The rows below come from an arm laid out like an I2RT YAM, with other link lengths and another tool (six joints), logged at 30 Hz.
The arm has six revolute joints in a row. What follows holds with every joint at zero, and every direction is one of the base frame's.
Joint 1 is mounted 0.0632 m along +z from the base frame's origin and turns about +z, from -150 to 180 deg.
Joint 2 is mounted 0.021 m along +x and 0.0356 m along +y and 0.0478 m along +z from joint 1 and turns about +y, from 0 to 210 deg.
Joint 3 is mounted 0.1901 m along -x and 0.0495 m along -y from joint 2 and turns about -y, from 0 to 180 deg.
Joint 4 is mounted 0.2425 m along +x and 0.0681 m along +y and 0.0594 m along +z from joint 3 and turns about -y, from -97 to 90 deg.
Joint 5 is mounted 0.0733 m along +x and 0.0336 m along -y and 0.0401 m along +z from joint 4 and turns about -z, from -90 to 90 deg.
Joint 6 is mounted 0.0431 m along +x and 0.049 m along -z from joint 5 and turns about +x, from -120 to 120 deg.
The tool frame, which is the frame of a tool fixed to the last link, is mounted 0.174 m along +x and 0.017 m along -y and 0.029 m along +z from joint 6; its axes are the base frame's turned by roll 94.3, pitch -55.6 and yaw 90 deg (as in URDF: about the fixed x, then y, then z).
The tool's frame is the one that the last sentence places.
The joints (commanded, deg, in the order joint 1, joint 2, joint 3, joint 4, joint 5, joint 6), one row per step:
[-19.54 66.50 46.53 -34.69 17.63 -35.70]
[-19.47 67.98 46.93 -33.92 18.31 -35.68]
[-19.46 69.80 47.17 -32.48 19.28 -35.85]
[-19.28 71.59 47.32 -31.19 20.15 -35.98]
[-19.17 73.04 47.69 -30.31 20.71 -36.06]
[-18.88 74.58 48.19 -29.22 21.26 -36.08]
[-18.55 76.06 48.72 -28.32 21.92 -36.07]
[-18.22 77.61 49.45 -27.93 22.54 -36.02]
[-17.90 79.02 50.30 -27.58 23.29 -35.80]
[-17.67 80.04 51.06 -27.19 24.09 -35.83]
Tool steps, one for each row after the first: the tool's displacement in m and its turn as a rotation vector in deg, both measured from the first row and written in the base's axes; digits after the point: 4 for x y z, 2 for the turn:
[0.0016 -0.0027 -0.0031 -0.41 0.47 -0.34]
[0.0038 -0.0070 -0.0073 -1.18 0.95 -0.75]
[0.0057 -0.0096 -0.0126 -1.80 1.58 -0.97]
[0.0078 -0.0117 -0.0158 -2.20 1.96 -1.11]
[0.0116 -0.0129 -0.0181 -2.65 2.06 -1.12]
[0.0148 -0.0141 -0.0203 -3.15 2.28 -1.18]
[0.0171 -0.0148 -0.0232 -3.49 2.82 -1.22]
[0.0197 -0.0162 -0.0243 -3.93 3.10 -1.49]
[0.0223 -0.0183 -0.0234 -4.61 3.19 -1.70]

